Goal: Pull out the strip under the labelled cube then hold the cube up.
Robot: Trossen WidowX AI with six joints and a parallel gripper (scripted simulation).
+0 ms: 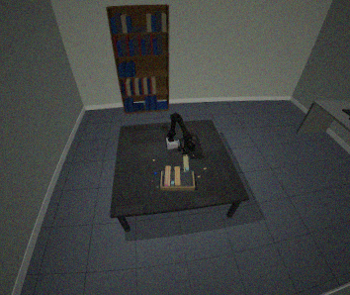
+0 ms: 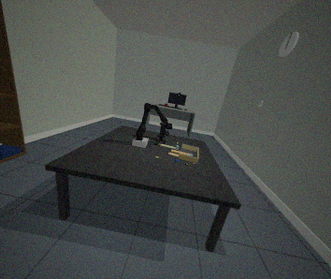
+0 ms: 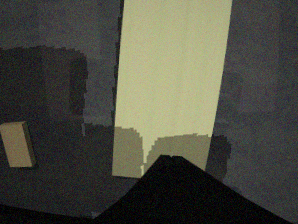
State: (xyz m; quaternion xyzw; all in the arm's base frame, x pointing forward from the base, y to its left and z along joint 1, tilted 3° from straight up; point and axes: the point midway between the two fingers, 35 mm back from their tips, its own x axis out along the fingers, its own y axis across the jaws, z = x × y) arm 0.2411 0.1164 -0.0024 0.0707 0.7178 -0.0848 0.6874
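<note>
The pale yellow strip lies 9 cm ahead of my gripper tip, 4 cm below it and 2 cm to the right of it.
</note>
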